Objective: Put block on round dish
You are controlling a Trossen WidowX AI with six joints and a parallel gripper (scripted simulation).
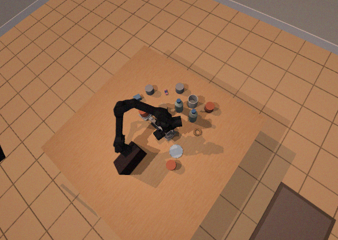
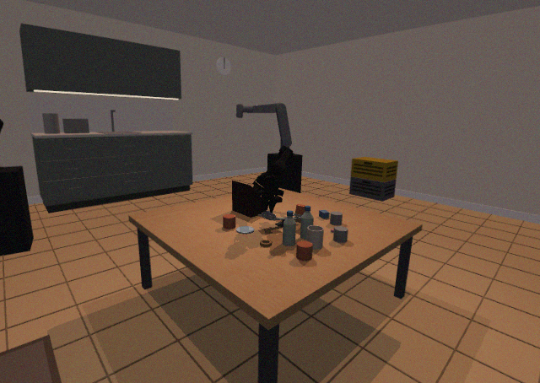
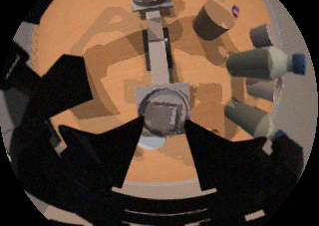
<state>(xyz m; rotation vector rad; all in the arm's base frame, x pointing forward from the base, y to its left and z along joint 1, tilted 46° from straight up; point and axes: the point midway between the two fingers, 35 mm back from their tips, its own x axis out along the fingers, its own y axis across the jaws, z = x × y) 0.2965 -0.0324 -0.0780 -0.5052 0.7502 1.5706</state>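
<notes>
The grey block lies 20 mm below my gripper tip. Round my gripper tip: grey balance: 120 mm to the left, 60 mm below, 10 mm behind; pale cup: 320 mm ahead, 60 mm to the left, 60 mm below; pale blue round dish: 130 mm to the right, 100 mm below, 50 mm behind.
</notes>
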